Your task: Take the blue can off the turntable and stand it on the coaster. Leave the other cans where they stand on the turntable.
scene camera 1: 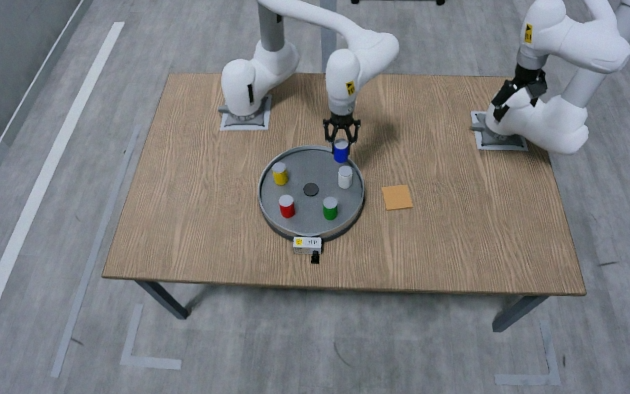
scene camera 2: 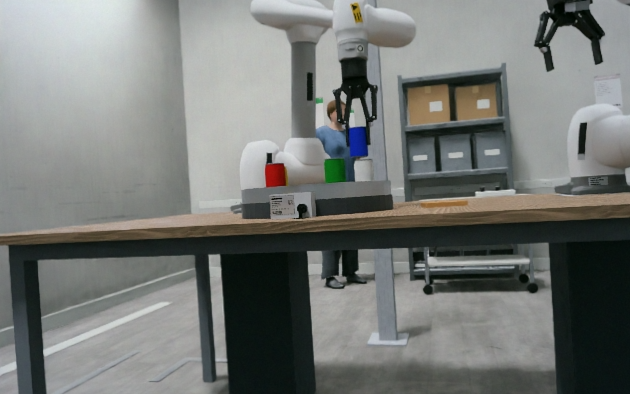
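Where they show: left gripper, fingertip midpoint: (scene camera 1: 514,111) (scene camera 2: 575,67); right gripper, fingertip midpoint: (scene camera 1: 340,152) (scene camera 2: 358,145); left arm's base at its link origin: (scene camera 1: 498,130) (scene camera 2: 598,193); right arm's base at its link origin: (scene camera 1: 246,111).
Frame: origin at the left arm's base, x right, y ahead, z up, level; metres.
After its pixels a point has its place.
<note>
My right gripper (scene camera 1: 341,148) {x 0.707, y 0.292, z 0.187 m} (scene camera 2: 358,137) {x 0.707, y 0.292, z 0.187 m} is shut on the blue can (scene camera 1: 341,153) {x 0.705, y 0.322, z 0.217 m} (scene camera 2: 358,142) {x 0.703, y 0.320, z 0.194 m} and holds it upright, raised above the back right part of the turntable (scene camera 1: 311,233) {x 0.806, y 0.585, z 0.078 m} (scene camera 2: 345,189) {x 0.704, y 0.553, z 0.059 m}. The white can (scene camera 1: 345,178) {x 0.687, y 0.371, z 0.126 m} (scene camera 2: 364,170) {x 0.683, y 0.373, z 0.110 m}, the green can (scene camera 1: 330,209) {x 0.739, y 0.514, z 0.134 m} (scene camera 2: 335,171) {x 0.734, y 0.514, z 0.106 m}, the red can (scene camera 1: 287,207) {x 0.896, y 0.511, z 0.134 m} (scene camera 2: 275,175) {x 0.894, y 0.511, z 0.108 m} and the yellow can (scene camera 1: 280,175) {x 0.937, y 0.364, z 0.124 m} stand on the turntable. The yellow can is mostly hidden behind the red one in scene camera 2. The orange coaster (scene camera 1: 397,197) {x 0.476, y 0.379, z 0.012 m} (scene camera 2: 444,203) {x 0.475, y 0.429, z 0.009 m} lies flat on the table, right of the turntable. My left gripper (scene camera 2: 574,61) {x 0.100, y 0.223, z 0.359 m} is open and empty, high at the right.
A small white box (scene camera 1: 307,244) {x 0.819, y 0.621, z 0.059 m} (scene camera 2: 292,205) {x 0.816, y 0.632, z 0.030 m} with a black knob sits at the turntable's front edge. The wooden table (scene camera 1: 465,225) {x 0.215, y 0.490, z 0.000 m} (scene camera 2: 175,224) {x 1.119, y 0.635, z 0.000 m} carries both arm bases near its back edge. A shelf unit (scene camera 2: 507,130) and a person (scene camera 2: 330,138) are behind the table.
</note>
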